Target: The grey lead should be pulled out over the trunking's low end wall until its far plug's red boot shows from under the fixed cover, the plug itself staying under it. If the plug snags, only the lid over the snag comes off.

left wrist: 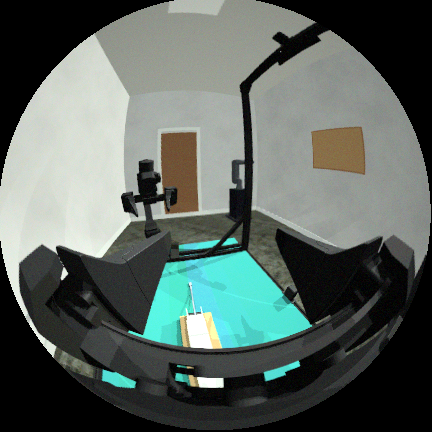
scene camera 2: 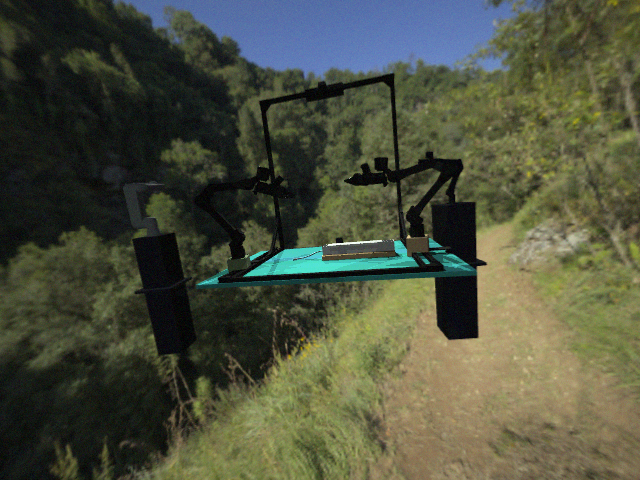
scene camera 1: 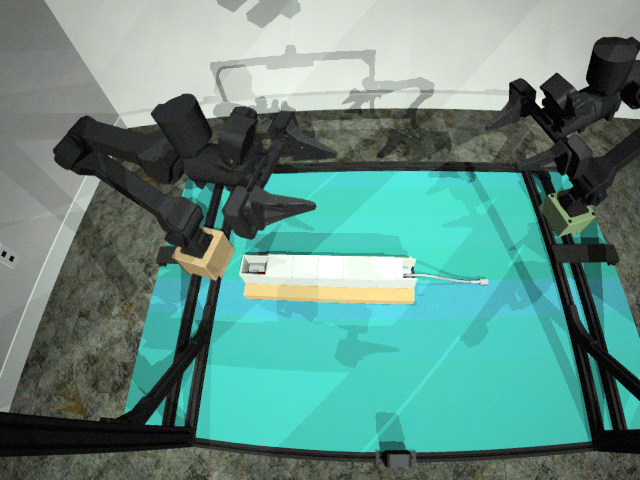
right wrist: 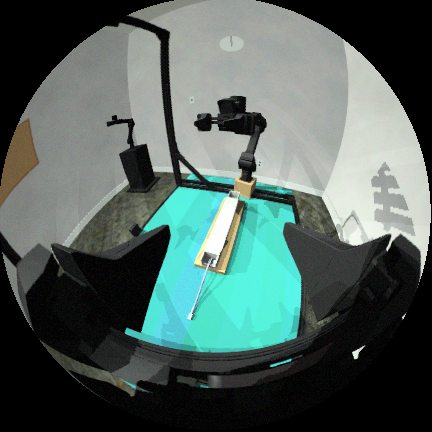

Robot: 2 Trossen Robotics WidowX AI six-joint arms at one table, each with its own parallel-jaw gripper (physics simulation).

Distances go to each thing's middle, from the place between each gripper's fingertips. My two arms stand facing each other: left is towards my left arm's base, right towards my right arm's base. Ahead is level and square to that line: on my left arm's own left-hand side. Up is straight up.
I see my left gripper 380 mm above the trunking (scene camera 1: pixel 401 291), 50 mm short of it and 20 mm to the right of it.
I see the trunking 30 mm behind my right hand, 300 mm to the left of it and 330 mm below it.
